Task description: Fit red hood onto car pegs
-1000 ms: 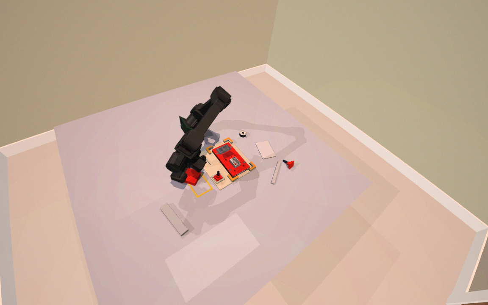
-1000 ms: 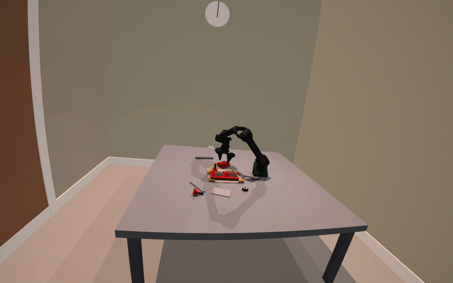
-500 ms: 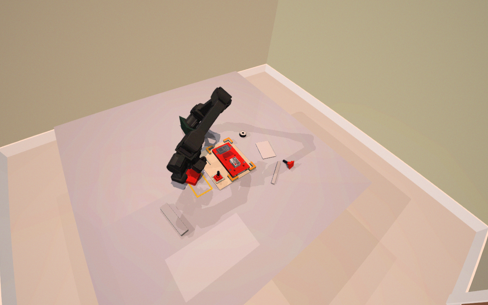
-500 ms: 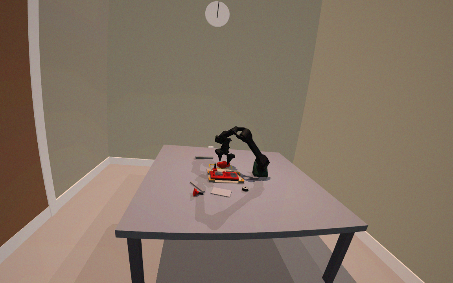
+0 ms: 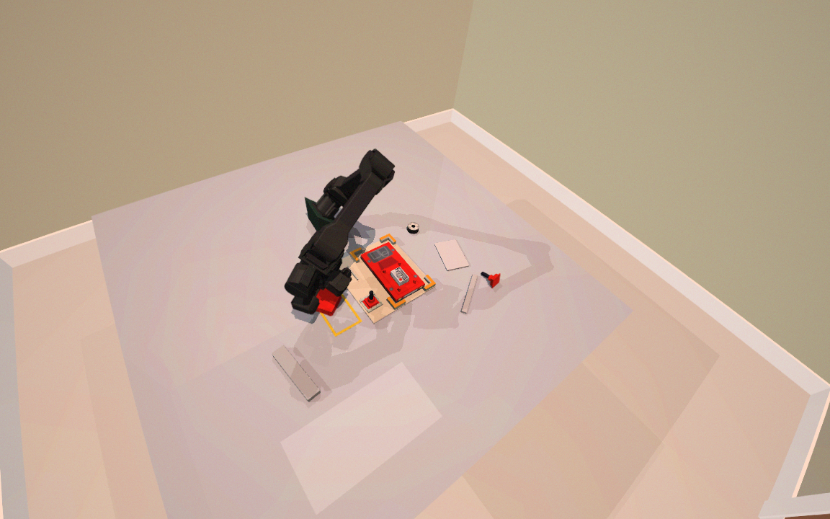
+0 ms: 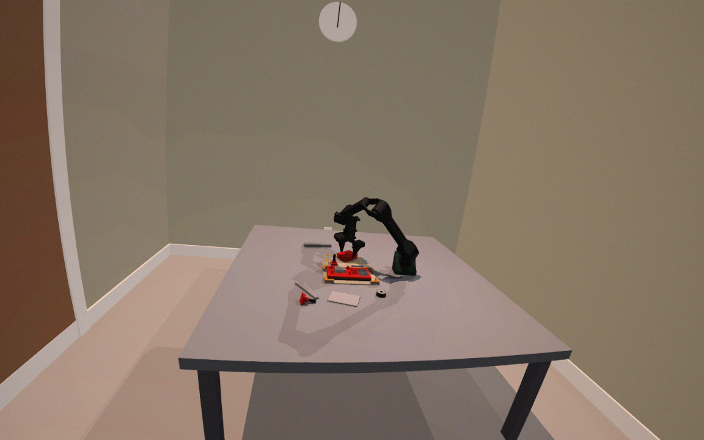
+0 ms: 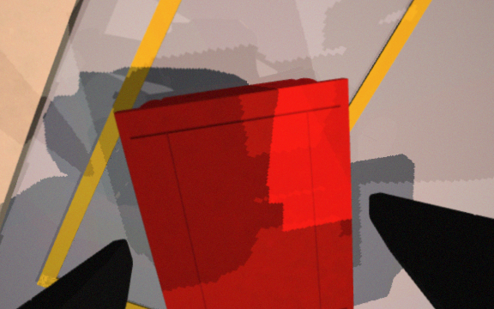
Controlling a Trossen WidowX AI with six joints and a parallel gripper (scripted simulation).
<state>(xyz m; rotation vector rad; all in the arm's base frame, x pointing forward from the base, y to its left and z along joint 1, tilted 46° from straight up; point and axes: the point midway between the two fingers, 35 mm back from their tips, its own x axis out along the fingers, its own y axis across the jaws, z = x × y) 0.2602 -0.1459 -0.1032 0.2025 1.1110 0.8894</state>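
The red hood is right at my gripper tip. From my gripper tip the other things lie so: grey engine block (230 mm to the left, 90 mm ahead, 10 mm above); then long grey block (170 mm to the right, 140 mm ahead, 10 mm below); then grey holder (110 mm to the left, 100 mm ahead, 20 mm above).
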